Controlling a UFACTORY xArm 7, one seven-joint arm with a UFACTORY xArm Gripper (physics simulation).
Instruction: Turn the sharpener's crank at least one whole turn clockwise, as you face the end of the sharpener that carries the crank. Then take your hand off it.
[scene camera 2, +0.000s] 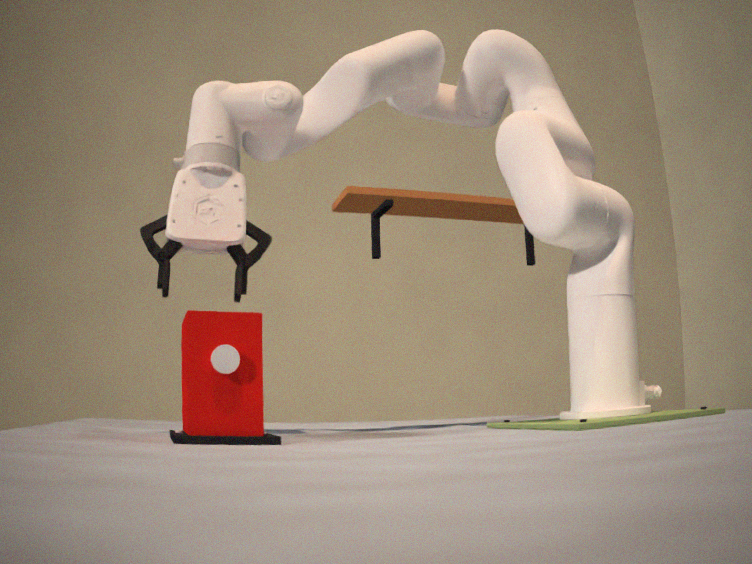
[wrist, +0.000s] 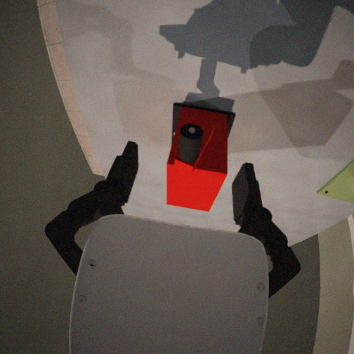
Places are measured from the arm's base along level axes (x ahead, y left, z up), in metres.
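Pixels of known places: gripper, between the fingertips: (scene camera 2: 201, 297); arm's base, origin of its link: (scene camera 2: 605, 416).
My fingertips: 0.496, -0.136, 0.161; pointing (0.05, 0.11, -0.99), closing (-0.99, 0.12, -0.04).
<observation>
For each thing: its top centre in the pictures, then the offset to it from my fingertips, as dx, dy, dz. "spot": a spot on its surface instead. Level surfaces: height alone.
- red sharpener, a spot on its surface: (scene camera 2: 200, 400) spot: +0.023, +0.173, -0.126
- white round disc, a spot on its surface: (scene camera 2: 225, 358) spot: -0.001, +0.182, -0.085
- pale table, height of its surface: dz -0.168
The red sharpener (scene camera 2: 200, 400) (wrist: 194, 190) stands upright on its black base (scene camera 2: 224, 440). A white round disc (scene camera 2: 225, 358) is on the face turned to scene camera 2. In the wrist view, a black cylindrical crank knob (wrist: 189, 146) with a grey spot on its end stands out at the sharpener's dark red end; the crank arm cannot be made out. The crank does not show in scene camera 2. My gripper (scene camera 2: 201, 296) (wrist: 188, 163) is wide open and empty. Its fingertips are higher than the sharpener's top, apart from the sharpener and the knob.
The sharpener stands on a pale table (scene camera 2: 376, 497) (wrist: 145, 90). The arm's green base plate (scene camera 2: 540, 423) (wrist: 342, 187) lies on the table to the right. A brown wall shelf (scene camera 2: 437, 205) with black brackets is behind, between the gripper and the arm's base in scene camera 2.
</observation>
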